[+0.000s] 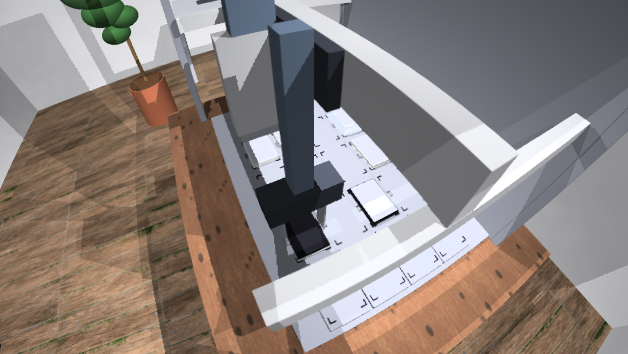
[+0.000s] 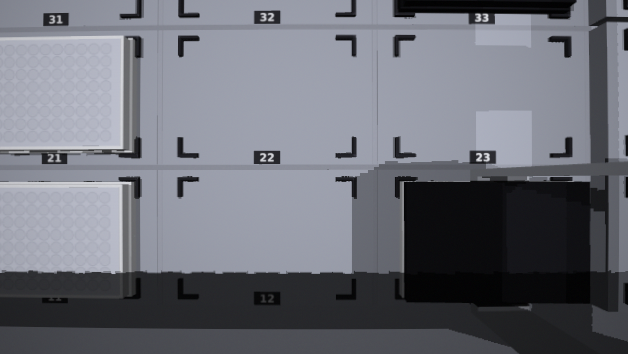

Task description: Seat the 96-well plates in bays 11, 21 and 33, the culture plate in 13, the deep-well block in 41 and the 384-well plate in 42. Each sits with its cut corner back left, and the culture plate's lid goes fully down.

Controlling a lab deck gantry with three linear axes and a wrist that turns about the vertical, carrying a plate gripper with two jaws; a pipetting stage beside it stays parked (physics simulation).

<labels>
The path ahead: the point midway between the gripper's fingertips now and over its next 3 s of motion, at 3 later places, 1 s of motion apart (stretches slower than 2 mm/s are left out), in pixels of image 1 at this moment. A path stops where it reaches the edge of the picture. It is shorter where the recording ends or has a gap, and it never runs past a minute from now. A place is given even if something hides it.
My gripper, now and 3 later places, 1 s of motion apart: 303,232; 302,228; 302,222; 300,218
</labels>
